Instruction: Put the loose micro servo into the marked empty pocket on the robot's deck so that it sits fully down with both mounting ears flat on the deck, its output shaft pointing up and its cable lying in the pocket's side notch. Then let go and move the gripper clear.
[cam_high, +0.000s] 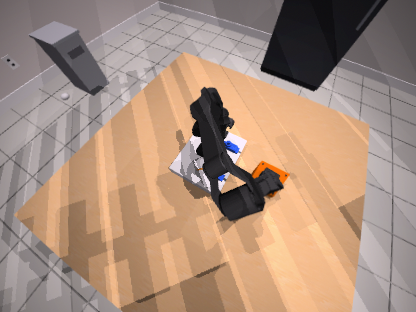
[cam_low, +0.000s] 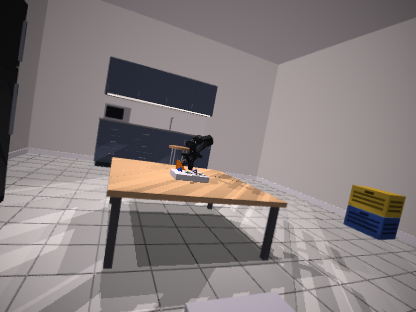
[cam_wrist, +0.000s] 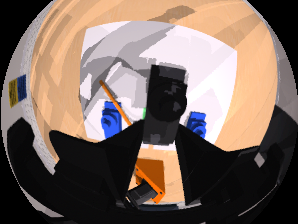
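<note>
The white deck lies 10 cm below my gripper tip and 6 cm ahead of it.
</note>
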